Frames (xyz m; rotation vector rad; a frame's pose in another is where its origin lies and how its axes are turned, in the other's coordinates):
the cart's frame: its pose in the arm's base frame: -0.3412 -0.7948 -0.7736 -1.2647 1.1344 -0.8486
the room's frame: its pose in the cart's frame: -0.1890 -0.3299 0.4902 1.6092 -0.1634 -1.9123
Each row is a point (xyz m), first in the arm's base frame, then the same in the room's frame.
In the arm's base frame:
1: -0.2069 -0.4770 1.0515
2: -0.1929 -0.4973 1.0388
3: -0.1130 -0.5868 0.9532
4: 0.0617 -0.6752 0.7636
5: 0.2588 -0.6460 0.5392
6: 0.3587 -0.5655 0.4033
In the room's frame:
1: 1.1026 0.8124 0.6853
2: 1.0897 0.8195 0.6619
3: 1.0013 0.8422 0.5461
4: 0.7791 0.8529 0.3887
5: 0.4891 0.8129 0.3228
6: 0.3123 0.7546 0.3391

